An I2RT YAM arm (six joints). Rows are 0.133 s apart.
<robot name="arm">
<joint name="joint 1" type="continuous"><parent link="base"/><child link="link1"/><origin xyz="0 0 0.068"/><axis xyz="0 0 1"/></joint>
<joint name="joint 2" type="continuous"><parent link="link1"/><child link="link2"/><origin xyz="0.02 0.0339 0.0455"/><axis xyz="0 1 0"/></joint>
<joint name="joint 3" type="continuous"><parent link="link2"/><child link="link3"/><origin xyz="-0.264 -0.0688 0"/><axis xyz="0 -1 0"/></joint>
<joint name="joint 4" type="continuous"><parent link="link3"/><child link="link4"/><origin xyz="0.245 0.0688 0.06"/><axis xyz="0 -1 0"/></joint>
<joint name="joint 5" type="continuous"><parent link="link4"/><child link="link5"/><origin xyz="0.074 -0.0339 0.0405"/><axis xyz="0 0 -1"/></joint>
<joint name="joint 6" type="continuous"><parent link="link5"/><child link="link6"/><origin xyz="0.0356 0 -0.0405"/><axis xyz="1 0 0"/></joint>
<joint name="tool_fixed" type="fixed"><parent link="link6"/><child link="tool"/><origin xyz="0 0 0" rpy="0 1.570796 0"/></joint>
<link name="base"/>
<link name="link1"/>
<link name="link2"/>
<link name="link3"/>
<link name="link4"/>
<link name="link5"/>
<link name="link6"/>
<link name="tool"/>
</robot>
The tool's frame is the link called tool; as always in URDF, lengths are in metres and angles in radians. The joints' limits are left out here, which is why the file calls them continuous.
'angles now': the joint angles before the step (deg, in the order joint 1, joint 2, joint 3, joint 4, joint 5, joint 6). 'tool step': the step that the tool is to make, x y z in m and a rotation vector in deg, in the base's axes. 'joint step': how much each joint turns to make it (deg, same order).
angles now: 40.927, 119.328, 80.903, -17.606, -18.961, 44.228
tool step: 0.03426, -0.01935, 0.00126, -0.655, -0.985, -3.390
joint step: -4.677, 2.689, 4.635, -2.164, 0.218, -1.793
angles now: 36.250, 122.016, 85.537, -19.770, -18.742, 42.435
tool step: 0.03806, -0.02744, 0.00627, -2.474, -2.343, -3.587
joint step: -5.334, 2.777, 6.209, -3.913, 1.836, -3.475
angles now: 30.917, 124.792, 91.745, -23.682, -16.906, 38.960
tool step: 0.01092, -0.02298, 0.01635, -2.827, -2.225, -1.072
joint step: -2.973, -1.552, 1.572, -3.584, 1.946, -3.672
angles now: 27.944, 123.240, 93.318, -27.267, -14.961, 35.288
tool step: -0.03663, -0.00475, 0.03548, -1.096, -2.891, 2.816
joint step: 1.836, -9.835, -6.863, -1.507, 1.421, -2.186
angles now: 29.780, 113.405, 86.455, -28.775, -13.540, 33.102
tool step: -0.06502, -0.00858, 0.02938, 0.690, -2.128, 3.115
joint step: 3.913, -14.645, -12.700, 0.307, 0.896, 0.351
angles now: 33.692, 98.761, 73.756, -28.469, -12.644, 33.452
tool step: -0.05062, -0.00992, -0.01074, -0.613, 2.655, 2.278
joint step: 3.475, -8.852, -11.519, 0.504, -0.153, 1.617
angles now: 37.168, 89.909, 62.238, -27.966, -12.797, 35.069
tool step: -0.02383, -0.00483, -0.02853, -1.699, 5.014, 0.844
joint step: 1.880, -1.487, -7.169, 1.115, -0.939, 1.859
